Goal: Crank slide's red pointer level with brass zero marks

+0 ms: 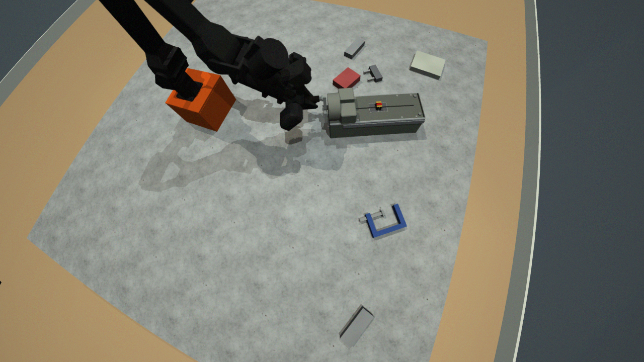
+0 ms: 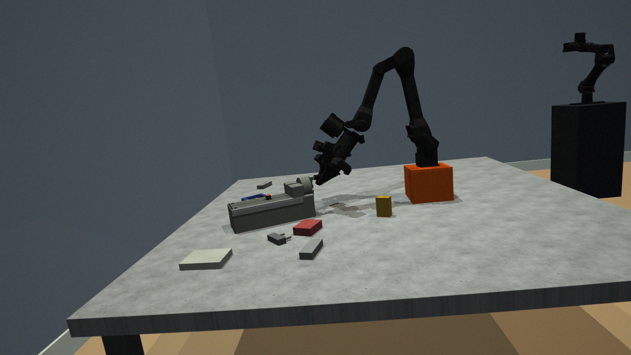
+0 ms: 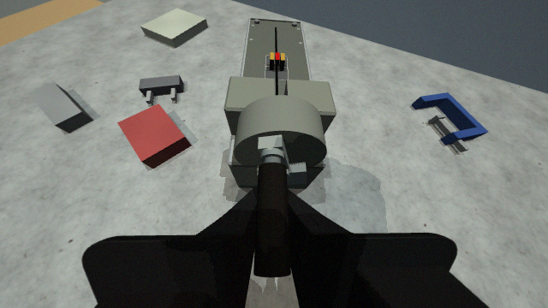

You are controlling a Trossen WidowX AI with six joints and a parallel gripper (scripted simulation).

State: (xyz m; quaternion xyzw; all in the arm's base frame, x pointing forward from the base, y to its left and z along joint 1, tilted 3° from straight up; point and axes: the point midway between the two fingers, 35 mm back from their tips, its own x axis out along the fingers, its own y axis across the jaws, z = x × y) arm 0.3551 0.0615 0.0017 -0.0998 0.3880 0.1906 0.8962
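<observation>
My gripper tip is 2 cm below the black crank handle, 1 cm to the left of it and 1 cm past it. Also, from my gripper tip: red pointer (16 cm ahead, 6 cm to the left, 1 cm below); then yellow block (20 cm behind, 10 cm to the left, 6 cm below); then red block (18 cm to the left, 8 cm below, 3 cm ahead).
</observation>
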